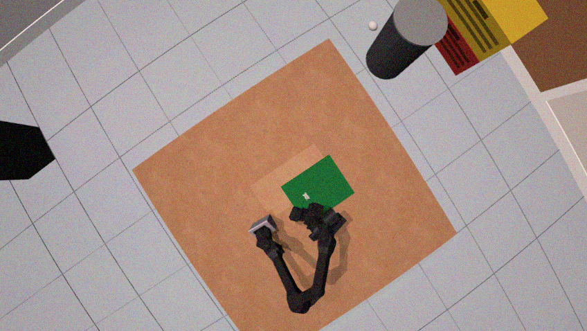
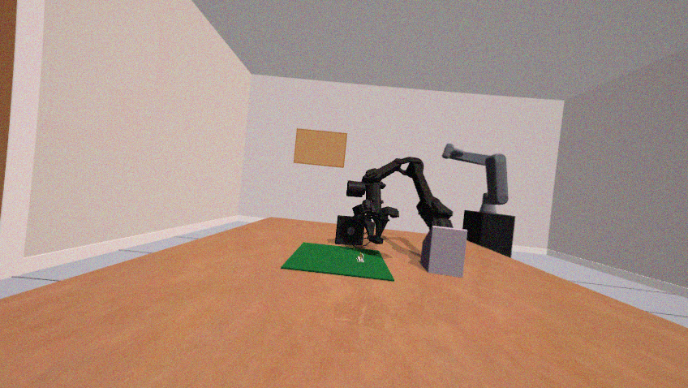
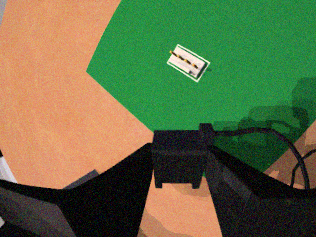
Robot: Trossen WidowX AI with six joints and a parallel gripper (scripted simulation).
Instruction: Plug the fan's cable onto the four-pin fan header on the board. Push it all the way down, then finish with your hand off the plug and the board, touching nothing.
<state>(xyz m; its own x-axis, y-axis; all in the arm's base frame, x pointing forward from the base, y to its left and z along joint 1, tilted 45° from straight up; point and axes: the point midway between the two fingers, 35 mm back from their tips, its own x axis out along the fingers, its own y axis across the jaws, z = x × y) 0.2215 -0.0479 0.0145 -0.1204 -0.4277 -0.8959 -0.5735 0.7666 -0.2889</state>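
The white four-pin fan header lies 60 mm below my gripper tip, 50 mm to the left of it and 50 mm ahead of it. Also, from my gripper tip: dark fan: 130 mm to the right, 80 mm ahead, 10 mm below; then black plug: 10 mm to the right, 10 mm behind; then green board: 120 mm ahead, 80 mm below, 40 mm to the left.
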